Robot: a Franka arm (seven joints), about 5 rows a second.
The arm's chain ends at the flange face. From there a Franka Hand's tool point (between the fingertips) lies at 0.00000 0.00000 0.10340 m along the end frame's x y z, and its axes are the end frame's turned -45 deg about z.
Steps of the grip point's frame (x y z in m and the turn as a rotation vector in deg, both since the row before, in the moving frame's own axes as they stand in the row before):
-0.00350 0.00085 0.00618 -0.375 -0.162 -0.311
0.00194 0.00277 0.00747 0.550 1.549 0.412
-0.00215 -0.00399 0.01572 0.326 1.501 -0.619
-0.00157 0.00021 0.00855 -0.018 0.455 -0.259
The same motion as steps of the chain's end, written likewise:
-0.00215 0.00239 0.00618 -0.380 0.151 -0.311
0.00205 0.00326 0.00751 1.484 0.706 0.412
-0.00583 0.00104 0.01576 1.292 0.831 -0.619
-0.00156 0.00182 0.00855 0.309 0.334 -0.259

